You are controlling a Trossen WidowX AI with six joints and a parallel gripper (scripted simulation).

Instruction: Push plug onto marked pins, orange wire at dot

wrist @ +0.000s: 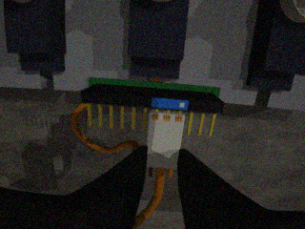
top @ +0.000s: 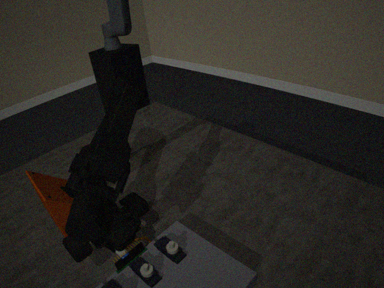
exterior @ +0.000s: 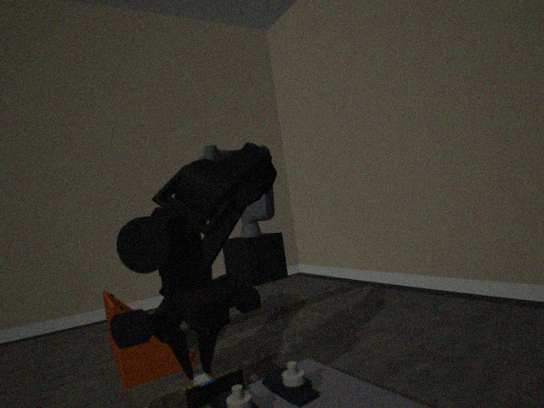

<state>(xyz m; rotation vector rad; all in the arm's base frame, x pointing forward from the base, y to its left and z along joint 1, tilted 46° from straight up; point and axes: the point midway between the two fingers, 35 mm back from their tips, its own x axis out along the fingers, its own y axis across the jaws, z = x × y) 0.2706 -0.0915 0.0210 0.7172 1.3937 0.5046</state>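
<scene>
Right now the blue band is 30 mm ahead of my gripper tip. Also, from my gripper tip: servo 80 mm ahead, 20 mm below; grey holder plate 190 mm ahead, 10 mm to the right, 50 mm below; black header 30 mm ahead, 10 mm to the left, 10 mm below.
</scene>
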